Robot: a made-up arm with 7 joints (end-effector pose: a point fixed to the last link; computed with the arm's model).
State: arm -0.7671 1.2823 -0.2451 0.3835 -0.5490 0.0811 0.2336
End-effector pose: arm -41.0 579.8 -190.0 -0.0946 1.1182 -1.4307
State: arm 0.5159 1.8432 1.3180 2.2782 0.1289 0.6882 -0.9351
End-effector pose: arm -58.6 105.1 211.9 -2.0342 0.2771 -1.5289
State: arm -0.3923 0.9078 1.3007 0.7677 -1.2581 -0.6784 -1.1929
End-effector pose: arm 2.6 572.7 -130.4 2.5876 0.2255 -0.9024
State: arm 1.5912 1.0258 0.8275 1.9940 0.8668 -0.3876 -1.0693
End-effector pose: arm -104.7 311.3 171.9 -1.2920 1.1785 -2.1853
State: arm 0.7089 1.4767 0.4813 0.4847 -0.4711 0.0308 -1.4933
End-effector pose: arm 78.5 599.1 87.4 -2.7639 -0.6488 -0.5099
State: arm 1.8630 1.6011 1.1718 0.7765 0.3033 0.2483 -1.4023
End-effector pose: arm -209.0 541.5 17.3 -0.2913 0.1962 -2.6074
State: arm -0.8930 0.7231 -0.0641 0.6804 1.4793 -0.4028 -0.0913
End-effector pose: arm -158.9 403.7 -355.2 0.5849 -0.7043 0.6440
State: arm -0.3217 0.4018 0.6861 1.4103 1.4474 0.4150 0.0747
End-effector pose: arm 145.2 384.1 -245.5 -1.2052 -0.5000 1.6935
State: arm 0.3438 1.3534 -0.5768 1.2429 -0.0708 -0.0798 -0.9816
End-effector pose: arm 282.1 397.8 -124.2 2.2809 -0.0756 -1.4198
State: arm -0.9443 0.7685 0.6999 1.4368 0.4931 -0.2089 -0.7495
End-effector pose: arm 69.1 430.6 -213.9 1.8969 -0.9107 -0.7107
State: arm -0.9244 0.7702 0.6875 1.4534 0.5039 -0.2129 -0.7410
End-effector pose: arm 76.7 425.8 -213.3 1.9038 -0.9419 -0.7413
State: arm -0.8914 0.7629 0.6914 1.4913 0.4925 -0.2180 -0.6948
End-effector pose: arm 88.8 419.0 -206.6 1.9335 -0.9758 -0.8345
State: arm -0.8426 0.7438 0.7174 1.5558 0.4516 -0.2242 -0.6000
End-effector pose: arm 104.8 410.0 -191.2 2.0061 -0.9975 -1.0173
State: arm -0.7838 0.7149 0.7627 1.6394 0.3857 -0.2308 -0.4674
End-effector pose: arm 120.1 399.8 -167.6 2.1067 -0.9781 -1.2551
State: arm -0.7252 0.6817 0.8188 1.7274 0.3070 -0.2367 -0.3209
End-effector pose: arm 130.1 390.1 -140.1 2.1768 -0.9083 -1.4587
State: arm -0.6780 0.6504 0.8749 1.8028 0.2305 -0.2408 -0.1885
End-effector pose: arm 133.1 382.5 -115.3 2.1887 -0.8158 -1.5739
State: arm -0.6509 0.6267 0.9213 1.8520 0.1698 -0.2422 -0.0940
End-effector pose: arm 131.1 378.5 -98.3 2.1656 -0.7374 -1.6102
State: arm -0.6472 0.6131 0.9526 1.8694 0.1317 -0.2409 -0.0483
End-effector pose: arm 126.8 379.0 -91.3 2.1337 -0.6926 -1.5956
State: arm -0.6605 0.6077 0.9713 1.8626 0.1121 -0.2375 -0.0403
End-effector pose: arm 122.0 382.8 -91.4 2.1037 -0.6756 -1.5545
